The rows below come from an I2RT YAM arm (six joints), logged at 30 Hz.
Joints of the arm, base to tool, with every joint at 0 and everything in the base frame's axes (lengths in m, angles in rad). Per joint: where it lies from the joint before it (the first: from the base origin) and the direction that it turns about. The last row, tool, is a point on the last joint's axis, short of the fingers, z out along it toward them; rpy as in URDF.
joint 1: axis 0 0 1 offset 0 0 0.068
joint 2: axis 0 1 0 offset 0.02 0.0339 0.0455
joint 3: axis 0 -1 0 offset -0.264 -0.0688 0
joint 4: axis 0 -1 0 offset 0.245 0.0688 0.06
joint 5: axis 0 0 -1 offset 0.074 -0.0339 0.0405
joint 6: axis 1 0 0 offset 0.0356 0 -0.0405
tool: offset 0 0 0 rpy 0 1.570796 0
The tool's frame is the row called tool.
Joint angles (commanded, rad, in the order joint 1, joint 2, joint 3, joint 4, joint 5, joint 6), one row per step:
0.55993 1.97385 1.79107 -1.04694 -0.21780 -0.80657
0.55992 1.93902 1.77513 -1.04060 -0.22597 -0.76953
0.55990 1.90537 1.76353 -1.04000 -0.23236 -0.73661
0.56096 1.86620 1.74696 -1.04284 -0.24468 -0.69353
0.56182 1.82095 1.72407 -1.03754 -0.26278 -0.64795
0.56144 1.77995 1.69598 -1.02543 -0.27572 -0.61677
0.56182 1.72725 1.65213 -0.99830 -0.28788 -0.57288
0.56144 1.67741 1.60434 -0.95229 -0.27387 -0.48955
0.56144 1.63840 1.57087 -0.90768 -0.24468 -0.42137
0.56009 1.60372 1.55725 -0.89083 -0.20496 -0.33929
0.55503 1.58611 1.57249 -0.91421 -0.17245 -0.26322
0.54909 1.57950 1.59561 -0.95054 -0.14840 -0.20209
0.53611 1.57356 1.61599 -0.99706 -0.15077 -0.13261
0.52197 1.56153 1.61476 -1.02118 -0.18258 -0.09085
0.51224 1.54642 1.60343 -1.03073 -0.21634 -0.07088
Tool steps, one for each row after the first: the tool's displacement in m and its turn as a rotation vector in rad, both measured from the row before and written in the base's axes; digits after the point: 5 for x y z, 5 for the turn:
-0.00547 -0.00310 0.00922 0.02617 -0.00375 -0.03108
-0.00567 -0.00330 0.00955 0.02311 -0.00342 -0.02746
-0.00767 -0.00382 0.00980 0.02848 0.00656 -0.03273
-0.00862 -0.00429 0.01019 0.03792 0.00469 -0.03196
-0.00747 -0.00434 0.00697 0.02981 -0.00100 -0.02184
-0.00930 -0.00520 0.00663 0.03825 -0.00402 -0.03142
-0.00691 -0.00507 0.00471 0.03676 -0.00633 -0.07678
-0.00435 -0.00393 0.00498 0.02672 -0.02176 -0.07123
-0.00457 -0.00505 0.00780 0.02202 -0.00930 -0.08962
-0.00306 -0.00526 0.00866 0.01309 0.01382 -0.08443
-0.00192 -0.00450 0.00676 0.00567 0.02271 -0.06871
-0.00217 -0.00619 0.00513 0.02036 0.04795 -0.06726
-0.00271 -0.00559 0.00192 0.03265 0.04254 -0.02970
-0.00327 -0.00407 0.00069 0.02902 0.02769 -0.00682

